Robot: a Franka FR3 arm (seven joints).
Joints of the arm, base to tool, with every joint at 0 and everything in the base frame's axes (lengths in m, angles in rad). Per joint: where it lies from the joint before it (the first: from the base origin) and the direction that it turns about. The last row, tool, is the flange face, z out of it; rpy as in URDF.
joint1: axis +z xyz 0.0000 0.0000 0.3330
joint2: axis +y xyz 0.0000 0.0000 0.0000
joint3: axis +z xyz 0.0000 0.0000 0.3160
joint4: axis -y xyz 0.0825 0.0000 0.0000
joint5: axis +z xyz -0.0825 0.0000 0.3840
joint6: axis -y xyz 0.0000 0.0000 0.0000
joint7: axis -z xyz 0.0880 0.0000 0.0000
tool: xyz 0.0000 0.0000 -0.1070 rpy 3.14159 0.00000 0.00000
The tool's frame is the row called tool.
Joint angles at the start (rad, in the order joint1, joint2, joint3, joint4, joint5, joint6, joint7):
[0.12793 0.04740 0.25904 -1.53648 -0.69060 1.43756 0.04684]
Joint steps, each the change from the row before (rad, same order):
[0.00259 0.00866 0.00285 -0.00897 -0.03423 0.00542 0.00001]
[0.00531 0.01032 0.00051 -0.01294 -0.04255 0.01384 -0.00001]
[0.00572 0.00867 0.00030 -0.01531 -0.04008 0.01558 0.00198]
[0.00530 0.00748 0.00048 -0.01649 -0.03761 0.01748 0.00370]
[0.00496 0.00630 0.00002 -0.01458 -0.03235 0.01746 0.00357]
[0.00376 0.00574 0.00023 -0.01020 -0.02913 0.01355 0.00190]
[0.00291 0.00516 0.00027 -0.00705 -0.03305 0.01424 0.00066]
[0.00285 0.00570 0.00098 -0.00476 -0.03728 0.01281 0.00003]
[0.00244 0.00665 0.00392 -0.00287 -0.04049 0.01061 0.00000]
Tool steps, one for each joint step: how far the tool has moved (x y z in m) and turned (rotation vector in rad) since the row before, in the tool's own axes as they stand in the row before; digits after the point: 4 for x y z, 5 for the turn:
[0.0040 -0.0036 0.0045 -0.03386 -0.00271 -0.01107]
[0.0056 -0.0049 0.0053 -0.04209 0.00284 -0.01487]
[0.0052 -0.0058 0.0048 -0.04002 0.00496 -0.01494]
[0.0050 -0.0063 0.0043 -0.03757 0.00750 -0.01442]
[0.0045 -0.0058 0.0032 -0.03208 0.00947 -0.01314]
[0.0037 -0.0042 0.0022 -0.02849 0.00837 -0.01133]
[0.0036 -0.0023 0.0012 -0.03199 0.01138 -0.00955]
[0.0037 -0.0015 0.0004 -0.03593 0.01216 -0.00959]
[0.0039 -0.0017 -0.0009 -0.03884 0.01323 -0.01065]

